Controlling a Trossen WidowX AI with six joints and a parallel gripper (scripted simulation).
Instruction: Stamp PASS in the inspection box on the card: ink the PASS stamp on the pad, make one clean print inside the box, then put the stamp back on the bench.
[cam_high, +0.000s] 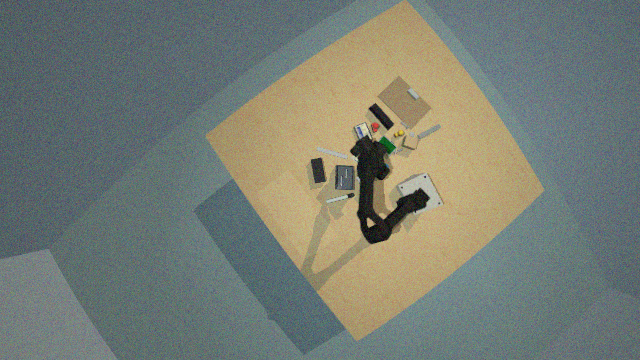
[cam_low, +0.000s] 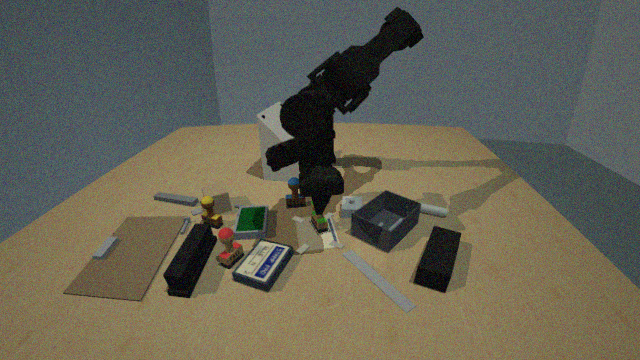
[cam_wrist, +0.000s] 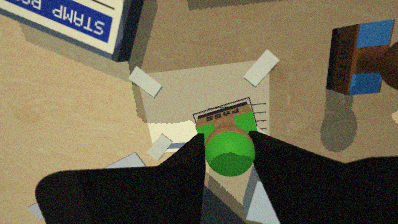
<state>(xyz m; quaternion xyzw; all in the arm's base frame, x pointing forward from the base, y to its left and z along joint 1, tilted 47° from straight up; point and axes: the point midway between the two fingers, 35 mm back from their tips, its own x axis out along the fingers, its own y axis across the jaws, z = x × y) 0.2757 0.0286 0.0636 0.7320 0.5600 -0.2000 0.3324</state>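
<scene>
Right now my gripper tip is 2 cm above the green-knobbed stamp. From my gripper tip the other things lie so: grey tray 1 cm ahead, 12 cm to the left, 3 cm below; white card 2 cm ahead, 1 cm to the right, 4 cm below; blue-knobbed stamp 8 cm behind, 5 cm to the right, 2 cm below.
</scene>
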